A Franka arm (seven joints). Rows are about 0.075 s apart.
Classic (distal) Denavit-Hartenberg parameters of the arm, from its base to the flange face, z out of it. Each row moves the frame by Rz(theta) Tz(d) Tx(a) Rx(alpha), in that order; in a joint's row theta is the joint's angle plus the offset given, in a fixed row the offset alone. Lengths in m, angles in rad.
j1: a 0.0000  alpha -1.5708  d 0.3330  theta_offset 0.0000
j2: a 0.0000  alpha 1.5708  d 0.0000  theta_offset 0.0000
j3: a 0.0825  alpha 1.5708  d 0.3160  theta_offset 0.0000
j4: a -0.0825  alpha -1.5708  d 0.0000  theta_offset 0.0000
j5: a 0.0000  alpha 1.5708  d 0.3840  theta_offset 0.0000
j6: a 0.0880  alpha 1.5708  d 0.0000  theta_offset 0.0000
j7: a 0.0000  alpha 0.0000  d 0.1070  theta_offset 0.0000
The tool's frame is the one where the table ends.
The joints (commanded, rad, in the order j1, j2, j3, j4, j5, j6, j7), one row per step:
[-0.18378 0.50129 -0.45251 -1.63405 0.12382 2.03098 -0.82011]
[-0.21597 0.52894 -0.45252 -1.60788 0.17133 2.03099 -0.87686]
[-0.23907 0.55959 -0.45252 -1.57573 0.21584 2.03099 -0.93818]
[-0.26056 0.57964 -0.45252 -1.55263 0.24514 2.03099 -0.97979]
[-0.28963 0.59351 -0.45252 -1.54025 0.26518 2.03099 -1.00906]
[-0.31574 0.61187 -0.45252 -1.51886 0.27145 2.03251 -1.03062]
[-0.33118 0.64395 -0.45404 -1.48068 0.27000 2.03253 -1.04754]
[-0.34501 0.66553 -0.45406 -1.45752 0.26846 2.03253 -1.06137]
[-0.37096 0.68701 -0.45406 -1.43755 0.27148 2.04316 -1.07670]
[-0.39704 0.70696 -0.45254 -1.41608 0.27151 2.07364 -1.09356]
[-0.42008 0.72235 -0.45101 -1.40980 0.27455 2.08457 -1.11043]
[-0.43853 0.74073 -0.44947 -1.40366 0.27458 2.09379 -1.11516]
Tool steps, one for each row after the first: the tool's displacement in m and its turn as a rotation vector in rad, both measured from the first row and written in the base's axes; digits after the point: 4 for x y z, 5 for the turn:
[-0.0035 -0.0173 -0.0058 0.02750 -0.01930 0.00681]
[-0.0027 -0.0300 -0.0111 0.04932 -0.04029 0.03070]
[-0.0044 -0.0420 -0.0137 0.06157 -0.05675 0.04232]
[-0.0125 -0.0579 -0.0172 0.07113 -0.06622 0.03592]
[-0.0181 -0.0732 -0.0195 0.06677 -0.07016 0.03398]
[-0.0163 -0.0844 -0.0234 0.05254 -0.06624 0.04512]
[-0.0171 -0.0931 -0.0275 0.04514 -0.06137 0.05212]
[-0.0235 -0.1088 -0.0321 0.03406 -0.06433 0.04640]
[-0.0283 -0.1255 -0.0336 0.00537 -0.07978 0.04690]
[-0.0370 -0.1380 -0.0406 0.00165 -0.07849 0.04293]
[-0.0440 -0.1479 -0.0499 -0.00125 -0.07177 0.03272]

